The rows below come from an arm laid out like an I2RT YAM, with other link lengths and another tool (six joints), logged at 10 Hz.
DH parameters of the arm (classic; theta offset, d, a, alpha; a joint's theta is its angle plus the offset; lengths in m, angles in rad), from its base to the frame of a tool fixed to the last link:
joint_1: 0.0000 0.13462 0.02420 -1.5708
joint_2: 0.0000 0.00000 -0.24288 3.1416
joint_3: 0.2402 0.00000 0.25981 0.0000
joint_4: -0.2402 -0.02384 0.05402 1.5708
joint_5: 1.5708 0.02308 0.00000 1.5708
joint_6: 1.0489 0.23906 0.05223 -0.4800
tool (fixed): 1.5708 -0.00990 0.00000 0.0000
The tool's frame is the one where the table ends.
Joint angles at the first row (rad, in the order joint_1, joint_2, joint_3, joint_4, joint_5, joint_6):
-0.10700, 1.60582, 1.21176, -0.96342, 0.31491, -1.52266
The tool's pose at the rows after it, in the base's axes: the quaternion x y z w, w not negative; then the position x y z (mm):
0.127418, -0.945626, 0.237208, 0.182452, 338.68, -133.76, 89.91
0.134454, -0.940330, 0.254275, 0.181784, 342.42, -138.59, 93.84
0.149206, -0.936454, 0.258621, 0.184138, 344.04, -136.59, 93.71
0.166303, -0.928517, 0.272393, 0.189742, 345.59, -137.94, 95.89
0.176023, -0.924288, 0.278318, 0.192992, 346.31, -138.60, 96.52
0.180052, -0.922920, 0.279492, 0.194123, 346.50, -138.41, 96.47
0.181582, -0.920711, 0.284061, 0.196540, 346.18, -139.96, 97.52
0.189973, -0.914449, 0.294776, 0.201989, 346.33, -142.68, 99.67
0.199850, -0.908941, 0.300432, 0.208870, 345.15, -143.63, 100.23
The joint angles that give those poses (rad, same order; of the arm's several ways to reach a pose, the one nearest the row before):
-0.10702, 1.60656, 1.21175, -0.95885, 0.35572, -1.56540
-0.10701, 1.60698, 1.21176, -0.94395, 0.38205, -1.59515
-0.10282, 1.60733, 1.21175, -0.94474, 0.38281, -1.62300
-0.09937, 1.60736, 1.21176, -0.94434, 0.40151, -1.66456
-0.09936, 1.60772, 1.21176, -0.94437, 0.40837, -1.68859
-0.09936, 1.60774, 1.21177, -0.94512, 0.40875, -1.69736
-0.09939, 1.60775, 1.21176, -0.94585, 0.41790, -1.70426
-0.09936, 1.60774, 1.21179, -0.94627, 0.43622, -1.73016
-0.09937, 1.60771, 1.21173, -0.95349, 0.44575, -1.75345

